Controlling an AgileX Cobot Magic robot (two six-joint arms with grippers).
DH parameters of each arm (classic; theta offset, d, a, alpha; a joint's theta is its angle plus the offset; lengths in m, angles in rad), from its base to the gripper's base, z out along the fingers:
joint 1: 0 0.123 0 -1.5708
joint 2: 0.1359 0 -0.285 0
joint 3: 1.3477 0 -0.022 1.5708
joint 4: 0 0.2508 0 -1.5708
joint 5: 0 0 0.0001 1.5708
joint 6: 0 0.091 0 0
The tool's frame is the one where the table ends.
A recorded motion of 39 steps. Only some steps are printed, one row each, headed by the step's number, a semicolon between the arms.
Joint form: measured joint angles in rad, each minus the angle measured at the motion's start. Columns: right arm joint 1, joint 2, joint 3, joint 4, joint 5, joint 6; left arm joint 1, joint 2, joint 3, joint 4, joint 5, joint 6.
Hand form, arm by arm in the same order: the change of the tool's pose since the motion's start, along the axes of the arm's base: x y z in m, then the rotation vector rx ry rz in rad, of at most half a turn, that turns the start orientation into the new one. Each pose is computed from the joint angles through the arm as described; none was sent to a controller.
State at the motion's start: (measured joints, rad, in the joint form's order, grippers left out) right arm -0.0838 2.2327 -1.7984 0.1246 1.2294 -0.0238; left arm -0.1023 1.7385 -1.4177 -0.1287 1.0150 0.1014
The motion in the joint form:
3: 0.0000 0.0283 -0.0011 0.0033 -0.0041 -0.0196; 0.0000 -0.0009 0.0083 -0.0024 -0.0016 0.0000
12: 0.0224 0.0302 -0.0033 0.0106 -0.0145 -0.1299; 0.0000 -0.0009 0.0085 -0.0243 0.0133 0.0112
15: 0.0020 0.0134 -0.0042 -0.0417 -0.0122 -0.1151; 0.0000 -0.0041 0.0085 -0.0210 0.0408 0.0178
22: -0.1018 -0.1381 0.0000 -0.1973 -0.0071 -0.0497; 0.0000 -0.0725 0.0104 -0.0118 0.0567 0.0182
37: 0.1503 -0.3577 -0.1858 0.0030 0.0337 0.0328; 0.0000 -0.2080 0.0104 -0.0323 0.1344 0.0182
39: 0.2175 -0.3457 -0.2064 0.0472 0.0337 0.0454; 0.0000 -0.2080 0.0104 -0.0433 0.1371 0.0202
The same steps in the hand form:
3: 0.0016 0.0001 -0.0124 0.0049 0.0205 0.0178; -0.0010 -0.0001 -0.0019 -0.0017 0.0060 0.0008
12: 0.0036 0.0107 -0.0127 0.0102 -0.0041 0.1458; -0.0025 -0.0017 -0.0021 -0.0185 0.0214 -0.0067
15: 0.0019 -0.0029 -0.0053 -0.0403 -0.0109 0.1297; -0.0053 -0.0014 -0.0017 -0.0120 0.0441 -0.0175
22: -0.0177 -0.0600 0.0608 -0.2110 -0.1185 0.0024; -0.0177 0.0005 0.0213 -0.0080 -0.0072 -0.0222
37: -0.0411 0.0648 0.2053 0.0072 -0.5065 0.1192; -0.0504 0.0018 0.0638 -0.0349 -0.0637 -0.0318
39: -0.0420 0.0961 0.2069 0.0723 -0.5111 0.1703; -0.0508 0.0009 0.0638 -0.0450 -0.0604 -0.0333

